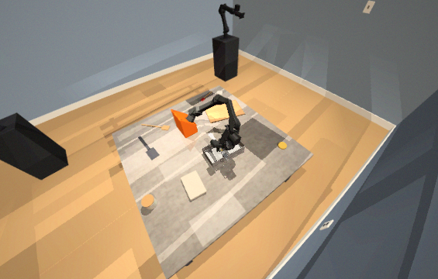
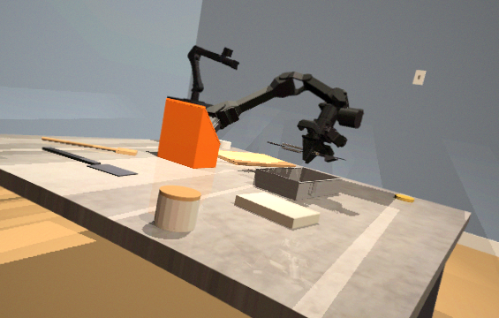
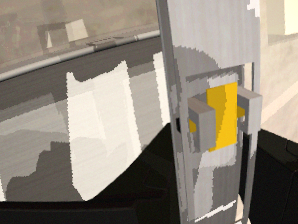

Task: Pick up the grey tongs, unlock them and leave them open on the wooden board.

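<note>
Now: the yellow lock piece 3 cm ahead of my gripper tip, 3 cm above it and 1 cm to the left of it. From my gripper tip the other things lie so: roasting tin: 8 cm to the left, 8 cm below, 3 cm behind; cream slab: 28 cm to the right, 10 cm below, 5 cm ahead; lidded jar: 57 cm to the right, 8 cm below, 4 cm behind.
</note>
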